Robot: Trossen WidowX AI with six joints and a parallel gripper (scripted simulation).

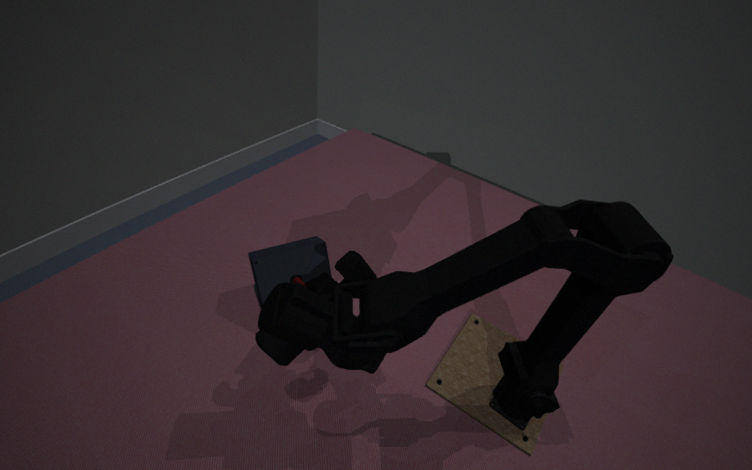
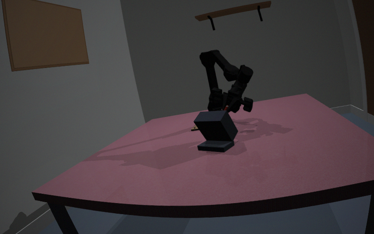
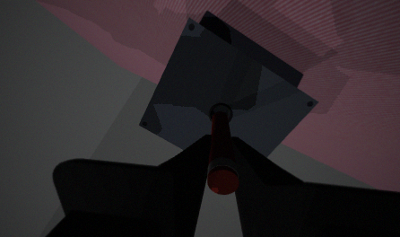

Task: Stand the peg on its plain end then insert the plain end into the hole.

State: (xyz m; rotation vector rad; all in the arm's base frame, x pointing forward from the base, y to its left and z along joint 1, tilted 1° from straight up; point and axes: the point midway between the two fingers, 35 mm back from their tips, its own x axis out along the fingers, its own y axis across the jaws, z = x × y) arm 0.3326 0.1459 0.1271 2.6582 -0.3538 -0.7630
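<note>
The sloped panel is 60 mm ahead of my gripper tip, 30 mm to the right of it and 40 mm below it. Also, from my gripper tip: peg (10 mm behind, 10 mm to the left, 10 mm above); then flat foot (80 mm ahead, 40 mm to the right, 110 mm below).
</note>
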